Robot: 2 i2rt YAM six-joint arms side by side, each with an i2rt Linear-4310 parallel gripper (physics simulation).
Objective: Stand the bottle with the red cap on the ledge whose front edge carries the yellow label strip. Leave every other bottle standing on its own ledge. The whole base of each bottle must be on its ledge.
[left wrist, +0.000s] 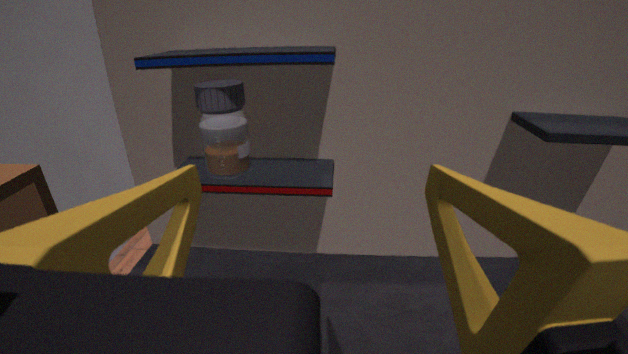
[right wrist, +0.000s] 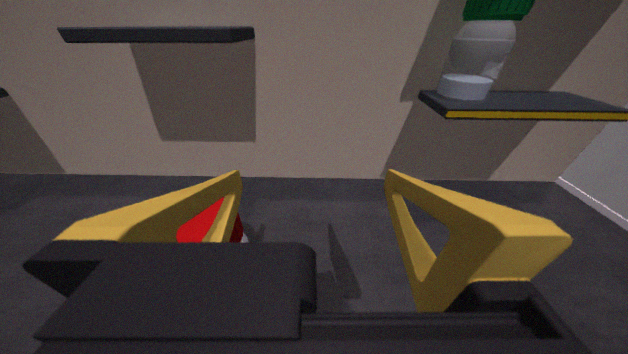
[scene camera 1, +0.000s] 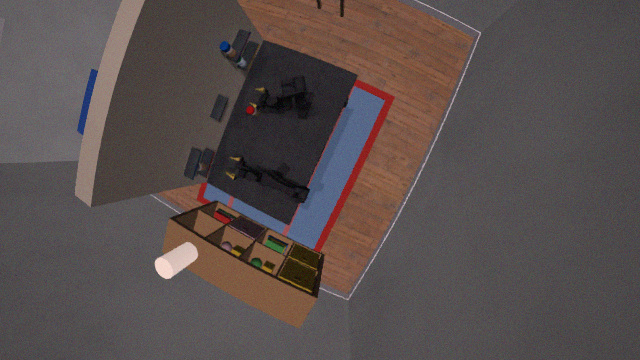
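Seen in the pictures: left gripper, fingertip midpoint: [left wrist: 313, 177] [scene camera 1: 227, 164]; right gripper, fingertip midpoint: [right wrist: 313, 178] [scene camera 1: 252, 95]; left arm's base, origin of the base link: [scene camera 1: 278, 176]; right arm's base, origin of the base link: [scene camera 1: 305, 105].
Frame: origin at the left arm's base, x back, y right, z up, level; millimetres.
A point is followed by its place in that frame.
The bottle with the red cap [scene camera 1: 250, 109] {x -420, y 269, z 105 mm} [right wrist: 199, 229] {x -413, y 269, z 105 mm} stands on the dark table; in the right wrist view it is largely hidden behind the left-hand finger. My right gripper [scene camera 1: 257, 97] {x -440, y 353, z 151 mm} [right wrist: 313, 178] {x -440, y 353, z 151 mm} is open and empty, with one finger close to that bottle; whether they touch is unclear. The ledge with the yellow strip [right wrist: 555, 101] {x -647, y 598, z 160 mm} is at the upper right of the right wrist view. A green-capped bottle [scene camera 1: 241, 62] {x -606, y 486, z 223 mm} [right wrist: 482, 50] {x -607, y 483, z 212 mm} stands near its left end. My left gripper [scene camera 1: 232, 167] {x -261, y -78, z 266 mm} [left wrist: 313, 177] {x -261, y -78, z 266 mm} is open and empty over the table's lower part in the scene view.
A grey-capped bottle [left wrist: 223, 135] {x -435, y -237, z 213 mm} stands on the red-strip ledge [left wrist: 290, 172] {x -471, y -175, z 160 mm}, beneath the blue-strip ledge [left wrist: 280, 58] {x -437, y -166, z 294 mm}. A blue-capped bottle [scene camera 1: 226, 47] {x -611, y 491, z 405 mm} is on the wall's upper ledges. An empty ledge [scene camera 1: 219, 108] {x -545, y 163, z 229 mm} [right wrist: 160, 34] {x -520, y 189, z 224 mm} juts out between. A compartment shelf [scene camera 1: 240, 280] stands below the table.
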